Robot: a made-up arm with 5 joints. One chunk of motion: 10 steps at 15 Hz.
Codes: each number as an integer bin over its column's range. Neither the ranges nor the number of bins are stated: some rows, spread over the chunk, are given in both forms.
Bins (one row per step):
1: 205 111 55 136 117 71
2: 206 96 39 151 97 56
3: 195 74 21 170 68 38
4: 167 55 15 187 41 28
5: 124 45 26 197 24 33
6: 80 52 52 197 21 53
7: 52 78 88 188 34 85
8: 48 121 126 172 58 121
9: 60 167 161 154 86 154
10: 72 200 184 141 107 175
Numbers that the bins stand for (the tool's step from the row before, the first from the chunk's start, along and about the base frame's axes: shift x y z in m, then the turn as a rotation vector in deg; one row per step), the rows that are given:
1: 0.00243 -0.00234 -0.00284 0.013 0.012 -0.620
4: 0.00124 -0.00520 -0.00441 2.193 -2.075 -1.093
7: -0.00237 -0.00402 -0.00155 2.236 -2.267 -0.467
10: -0.00174 0.00220 0.00222 0.227 -0.263 0.522
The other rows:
2: 0.00246 -0.00311 -0.00347 0.655 -0.537 -0.785
3: 0.00212 -0.00423 -0.00418 1.467 -1.333 -0.983
5: -0.00011 -0.00571 -0.00398 2.621 -2.541 -1.038
6: -0.00149 -0.00535 -0.00296 2.621 -2.624 -0.818
8: -0.00249 -0.00183 -0.00006 1.552 -1.608 -0.071
9: -0.00212 0.00051 0.00131 0.783 -0.839 0.291

